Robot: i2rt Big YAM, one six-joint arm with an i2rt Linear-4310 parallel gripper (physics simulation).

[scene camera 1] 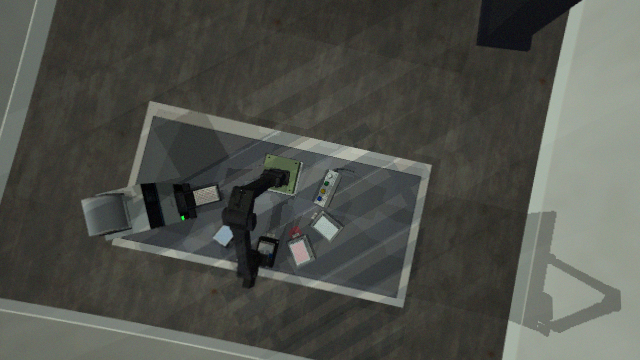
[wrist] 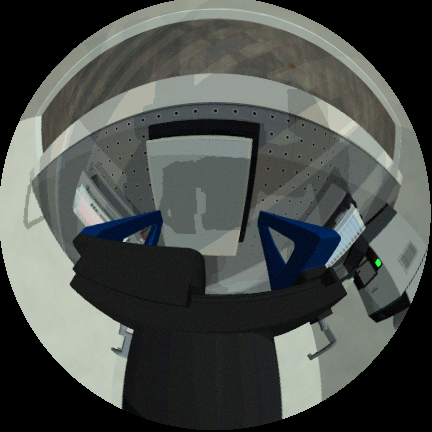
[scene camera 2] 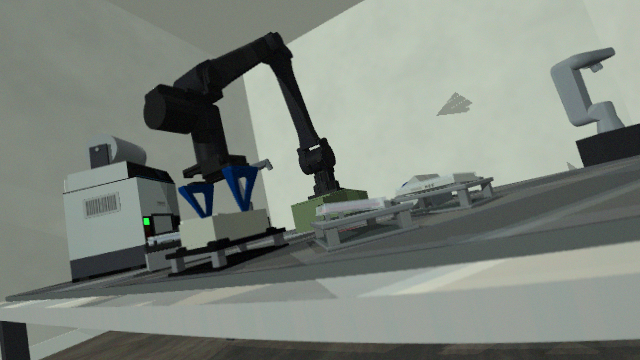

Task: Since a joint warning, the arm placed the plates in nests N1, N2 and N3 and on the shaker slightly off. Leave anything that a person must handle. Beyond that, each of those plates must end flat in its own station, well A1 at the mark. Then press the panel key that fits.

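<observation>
My gripper (scene camera 2: pixel 224 213) (wrist: pixel 209 216) is open, its blue fingers apart over the near part of a tall beige plate (scene camera 2: pixel 240 225) (wrist: pixel 200 192), with nothing held. That plate sits on the black station (scene camera 2: pixel 225 246) (wrist: pixel 200 129); in the wrist view black shows along its far and right edges. A pink plate (scene camera 1: pixel 300 250) (scene camera 2: pixel 350 205) (wrist: pixel 91 210) lies on a grey nest (scene camera 2: pixel 367 218). A white plate (scene camera 1: pixel 326 226) lies on another nest (scene camera 2: pixel 466 198). A pale blue plate (scene camera 1: pixel 224 235) (wrist: pixel 347 231) is on the other side. Station labels and A1 marks are unreadable.
The key panel (scene camera 1: pixel 323 196) has white, green, yellow and blue keys. A red disc (scene camera 1: pixel 295 231) lies near the pink plate. The machine (scene camera 1: pixel 167 207) (scene camera 2: pixel 105 230) (wrist: pixel 395 245) shows a green light, with a plate (scene camera 1: pixel 206 195) at its front. The arm stands on a green base (scene camera 1: pixel 285 162) (scene camera 2: pixel 303 215).
</observation>
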